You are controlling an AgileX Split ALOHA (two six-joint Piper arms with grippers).
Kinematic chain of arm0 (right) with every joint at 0, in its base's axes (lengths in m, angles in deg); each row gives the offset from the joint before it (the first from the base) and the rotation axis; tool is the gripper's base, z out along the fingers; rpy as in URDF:
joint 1: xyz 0 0 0.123 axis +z
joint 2: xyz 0 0 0 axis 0.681 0.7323 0
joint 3: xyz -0.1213 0.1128 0.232 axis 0.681 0.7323 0
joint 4: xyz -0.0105 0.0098 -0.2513 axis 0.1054 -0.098 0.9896
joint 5: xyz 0 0 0 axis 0.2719 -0.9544 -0.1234
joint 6: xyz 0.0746 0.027 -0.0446 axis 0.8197 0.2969 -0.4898
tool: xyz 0 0 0 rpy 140.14 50.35 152.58
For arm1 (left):
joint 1: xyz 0 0 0.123 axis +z
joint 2: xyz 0 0 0 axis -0.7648 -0.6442 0
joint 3: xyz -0.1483 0.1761 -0.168 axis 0.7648 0.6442 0
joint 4: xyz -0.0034 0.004 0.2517 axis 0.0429 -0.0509 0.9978
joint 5: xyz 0 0 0 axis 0.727 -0.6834 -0.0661
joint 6: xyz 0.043 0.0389 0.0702 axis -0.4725 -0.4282 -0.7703
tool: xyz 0 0 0 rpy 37.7 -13.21 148.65
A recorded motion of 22 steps. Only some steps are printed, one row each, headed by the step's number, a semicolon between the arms.
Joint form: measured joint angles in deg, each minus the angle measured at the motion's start. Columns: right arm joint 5, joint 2, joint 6, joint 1, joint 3, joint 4; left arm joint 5, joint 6, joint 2, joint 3, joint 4, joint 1.
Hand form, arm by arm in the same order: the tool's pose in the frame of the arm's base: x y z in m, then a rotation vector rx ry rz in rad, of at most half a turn. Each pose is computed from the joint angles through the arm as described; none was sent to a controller.
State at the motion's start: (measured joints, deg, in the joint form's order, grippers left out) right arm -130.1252 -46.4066 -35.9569 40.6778 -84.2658 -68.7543; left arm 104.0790 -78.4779 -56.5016 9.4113 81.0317 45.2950
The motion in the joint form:
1: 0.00 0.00 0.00 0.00 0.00 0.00; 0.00 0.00 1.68 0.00 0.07 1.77
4: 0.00 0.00 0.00 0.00 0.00 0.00; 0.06 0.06 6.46 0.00 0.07 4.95
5: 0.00 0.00 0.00 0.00 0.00 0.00; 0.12 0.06 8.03 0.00 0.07 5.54
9: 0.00 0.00 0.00 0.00 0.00 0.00; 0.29 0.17 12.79 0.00 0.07 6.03
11: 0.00 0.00 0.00 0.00 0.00 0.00; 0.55 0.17 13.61 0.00 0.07 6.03
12: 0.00 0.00 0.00 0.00 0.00 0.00; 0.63 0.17 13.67 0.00 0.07 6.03
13: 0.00 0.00 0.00 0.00 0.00 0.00; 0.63 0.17 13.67 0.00 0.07 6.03
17: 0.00 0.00 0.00 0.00 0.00 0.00; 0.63 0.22 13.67 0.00 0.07 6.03
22: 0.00 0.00 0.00 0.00 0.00 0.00; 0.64 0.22 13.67 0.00 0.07 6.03
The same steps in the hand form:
1: -0.0061 0.0142 0.2673 -0.2715 2.1170 0.0174; 0.0216 -0.0043 0.2673 0.1262 2.3037 -0.0434
4: -0.0061 0.0142 0.2673 -0.2715 2.1170 0.0174; 0.0096 -0.0031 0.2686 0.0609 2.2236 -0.0122
5: -0.0061 0.0142 0.2673 -0.2715 2.1170 0.0174; 0.0056 -0.0031 0.2687 0.0495 2.1976 -0.0054
9: -0.0061 0.0142 0.2673 -0.2715 2.1170 0.0174; -0.0066 -0.0034 0.2684 0.0387 2.1177 0.0020
11: -0.0061 0.0142 0.2673 -0.2715 2.1170 0.0174; -0.0089 -0.0034 0.2680 0.0390 2.1080 0.0025
12: -0.0061 0.0142 0.2673 -0.2715 2.1170 0.0174; -0.0091 -0.0034 0.2678 0.0390 2.1083 0.0025
13: -0.0061 0.0142 0.2673 -0.2715 2.1170 0.0174; -0.0091 -0.0034 0.2678 0.0390 2.1083 0.0025
17: -0.0061 0.0142 0.2673 -0.2715 2.1170 0.0174; -0.0091 -0.0034 0.2678 0.0381 2.1083 0.0020
22: -0.0061 0.0142 0.2673 -0.2715 2.1170 0.0174; -0.0091 -0.0034 0.2678 0.0381 2.1085 0.0020

